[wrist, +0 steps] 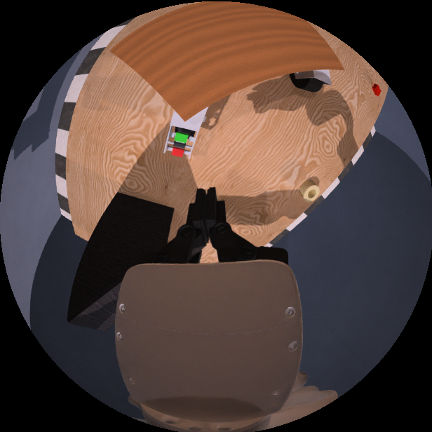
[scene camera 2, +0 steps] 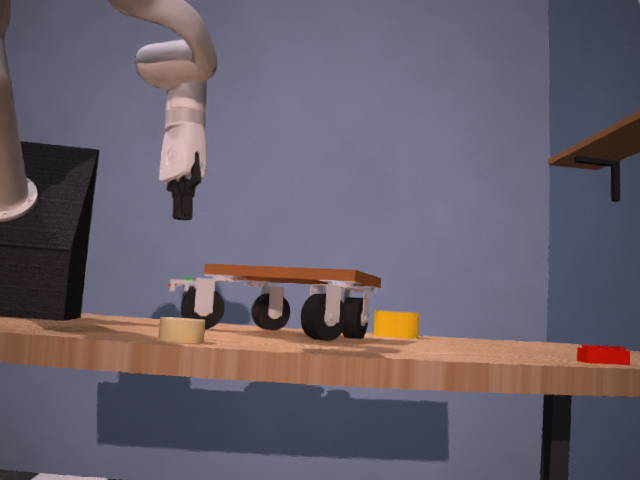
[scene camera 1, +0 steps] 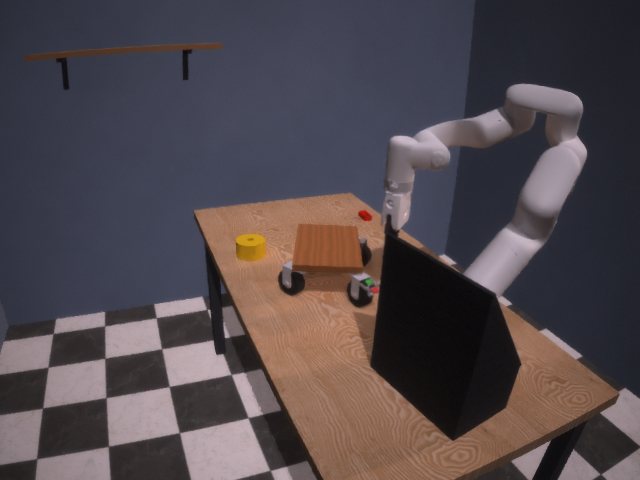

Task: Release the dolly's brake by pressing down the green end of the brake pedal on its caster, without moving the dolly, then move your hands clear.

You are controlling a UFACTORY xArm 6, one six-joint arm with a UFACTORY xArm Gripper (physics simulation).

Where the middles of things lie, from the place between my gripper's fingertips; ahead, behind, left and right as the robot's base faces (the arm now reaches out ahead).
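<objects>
Positions relative to my hand: yellow cylinder [scene camera 2: 386, 324], 480 mm ahead, 250 mm to the left, 170 mm below; dolly [scene camera 2: 323, 316], 190 mm ahead, 80 mm to the left, 140 mm below; beige ring [scene camera 2: 180, 330], 50 mm ahead, 300 mm to the right, 180 mm below. The caster [scene camera 2: 204, 296] is 40 mm ahead of my hand, 60 mm to the left of it and 150 mm below it.
</objects>
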